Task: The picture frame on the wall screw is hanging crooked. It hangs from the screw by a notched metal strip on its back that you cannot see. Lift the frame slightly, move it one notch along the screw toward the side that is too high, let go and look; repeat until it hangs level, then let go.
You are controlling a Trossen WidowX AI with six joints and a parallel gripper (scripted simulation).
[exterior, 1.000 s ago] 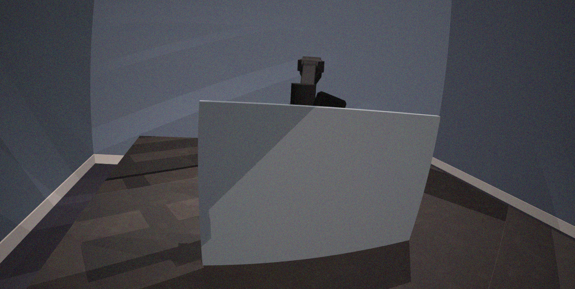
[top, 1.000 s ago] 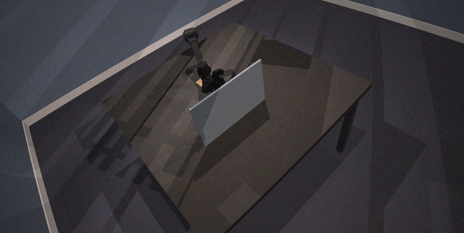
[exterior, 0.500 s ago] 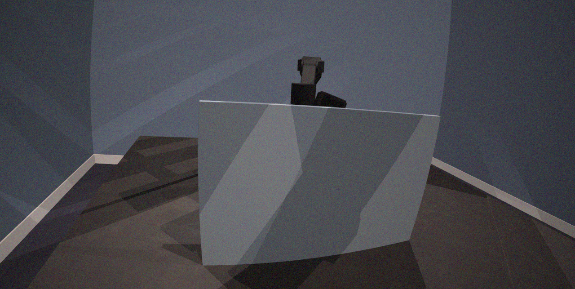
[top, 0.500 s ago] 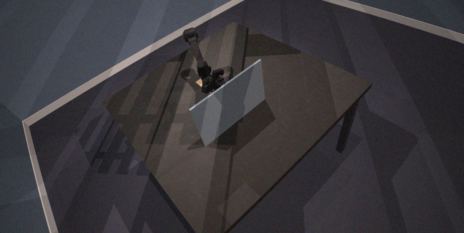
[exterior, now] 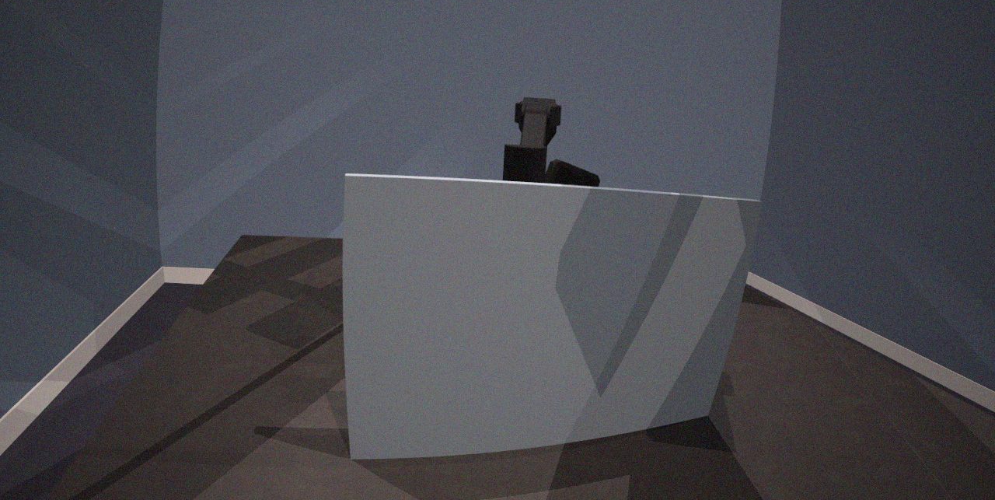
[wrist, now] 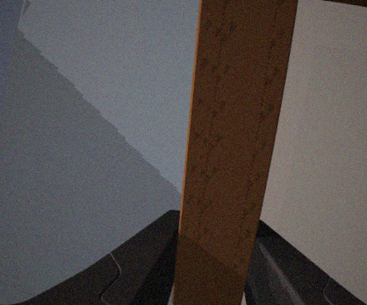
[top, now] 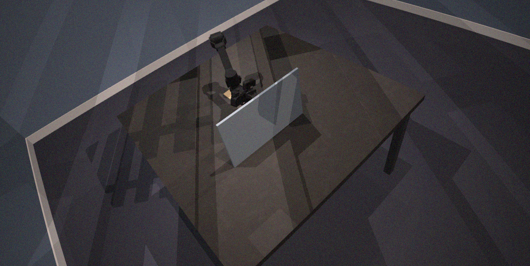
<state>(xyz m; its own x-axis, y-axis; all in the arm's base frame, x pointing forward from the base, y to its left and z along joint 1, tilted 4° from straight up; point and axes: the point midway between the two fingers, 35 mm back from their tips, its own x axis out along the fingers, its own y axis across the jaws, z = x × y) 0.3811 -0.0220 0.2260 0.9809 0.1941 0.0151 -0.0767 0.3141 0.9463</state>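
Right now my gripper tip is 50 mm above the wooden picture frame, 20 mm to the left of it and 10 mm short of it. Also, from my gripper tip: grey wall panel: 70 mm below, 20 mm ahead.
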